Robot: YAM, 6 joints.
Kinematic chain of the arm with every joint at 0, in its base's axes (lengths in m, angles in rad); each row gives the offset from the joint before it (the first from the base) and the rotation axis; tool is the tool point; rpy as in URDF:
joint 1: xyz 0 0 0.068 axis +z
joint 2: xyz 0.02 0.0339 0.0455 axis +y
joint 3: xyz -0.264 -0.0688 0 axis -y
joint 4: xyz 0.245 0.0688 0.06 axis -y
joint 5: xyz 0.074 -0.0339 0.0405 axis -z
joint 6: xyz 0.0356 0 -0.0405 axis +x
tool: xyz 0 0 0 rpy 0 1.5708 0
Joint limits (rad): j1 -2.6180..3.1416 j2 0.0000..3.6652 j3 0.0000..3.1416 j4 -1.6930..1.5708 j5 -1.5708..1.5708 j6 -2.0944..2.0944
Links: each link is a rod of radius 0.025 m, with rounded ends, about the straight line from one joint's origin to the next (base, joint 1, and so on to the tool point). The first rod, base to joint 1, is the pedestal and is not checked.
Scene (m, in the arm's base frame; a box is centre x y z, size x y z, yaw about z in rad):
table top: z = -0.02
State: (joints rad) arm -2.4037 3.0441 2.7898 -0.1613 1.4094 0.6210
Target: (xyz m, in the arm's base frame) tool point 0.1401 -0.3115 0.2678
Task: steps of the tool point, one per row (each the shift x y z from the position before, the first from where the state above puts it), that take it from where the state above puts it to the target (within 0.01 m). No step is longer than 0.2 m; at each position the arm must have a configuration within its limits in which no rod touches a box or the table.
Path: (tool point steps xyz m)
1: 0.1321 -0.0940 0.0482
2: 0.1522 -0.0349 0.0436
3: 0.1453 0.0250 0.0358
4: 0.1148 0.0735 0.0249
5: 0.0691 0.1019 0.0119

